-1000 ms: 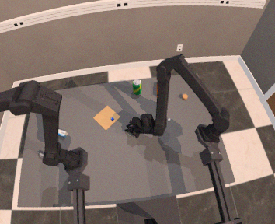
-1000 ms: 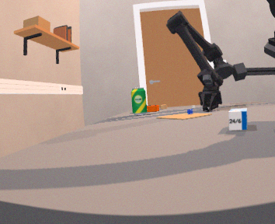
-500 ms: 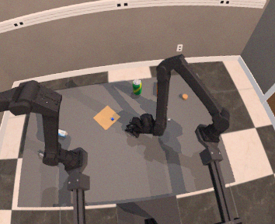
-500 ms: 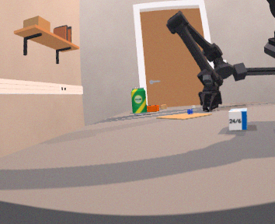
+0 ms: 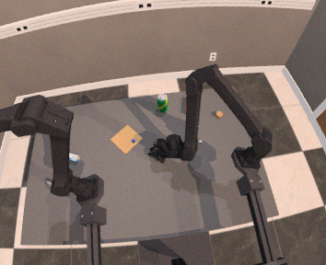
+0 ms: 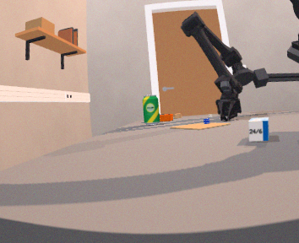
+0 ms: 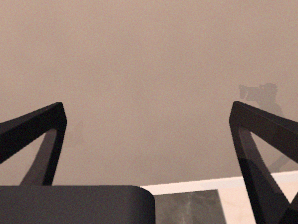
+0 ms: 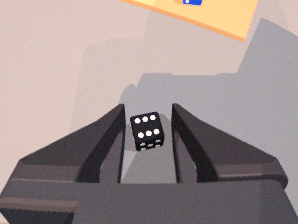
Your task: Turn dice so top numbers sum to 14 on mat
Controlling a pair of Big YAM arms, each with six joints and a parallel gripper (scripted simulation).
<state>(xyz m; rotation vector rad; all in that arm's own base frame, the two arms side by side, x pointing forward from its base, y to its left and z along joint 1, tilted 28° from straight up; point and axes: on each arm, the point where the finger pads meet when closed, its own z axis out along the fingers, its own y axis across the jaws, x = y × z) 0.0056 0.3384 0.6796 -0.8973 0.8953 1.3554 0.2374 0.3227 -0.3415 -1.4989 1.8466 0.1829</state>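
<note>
Right now my right hand is right at the black die. Round my right hand: blue die: 9 cm ahead, 9 cm to the left; mat: 11 cm ahead, 13 cm to the left, 1 cm below.
</note>
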